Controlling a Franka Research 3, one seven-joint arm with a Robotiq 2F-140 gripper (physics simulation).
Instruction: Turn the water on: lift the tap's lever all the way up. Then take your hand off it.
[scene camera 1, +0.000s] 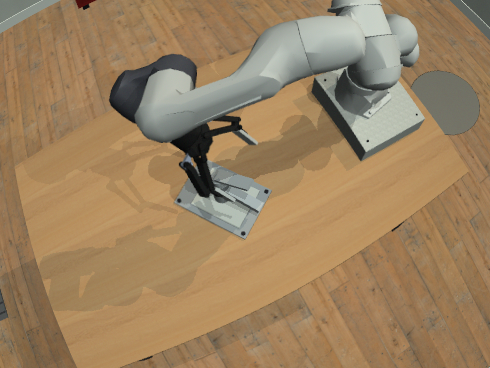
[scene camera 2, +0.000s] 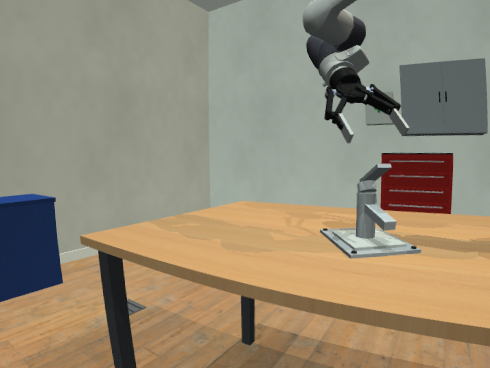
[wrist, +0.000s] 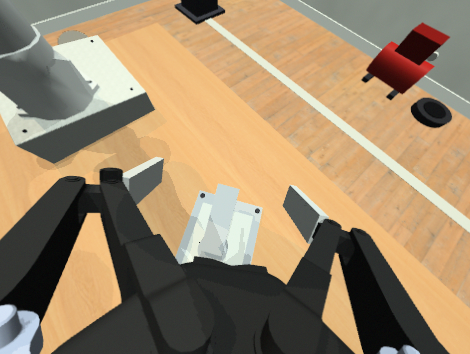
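The grey tap (scene camera 2: 365, 215) (wrist: 225, 205) stands upright on its base plate (scene camera 1: 254, 216) (scene camera 2: 336, 242) (wrist: 255, 220). Its lever (scene camera 2: 376, 172) slants upward from the top of the body in scene camera 2, above the lower spout (scene camera 2: 382, 218). My gripper (scene camera 1: 237, 166) (scene camera 2: 375, 131) (wrist: 226, 183) is wide open and empty. In scene camera 2 its fingertips are above the lever, with a visible gap. In scene camera 1 the gripper partly covers the tap, and the lever is hard to make out. In the wrist view the tap shows between the spread fingers; the gripper's body hides its near part.
The wooden table (scene camera 1: 310, 240) (scene camera 2: 200, 260) bears the tap and the arm's mounting block (scene camera 1: 390, 127) (wrist: 100, 122). A red drawer cabinet (scene camera 2: 417, 182) and a grey wall cabinet (scene camera 2: 425, 110) are in the background. A blue cabinet (scene camera 2: 27, 245) is at the left.
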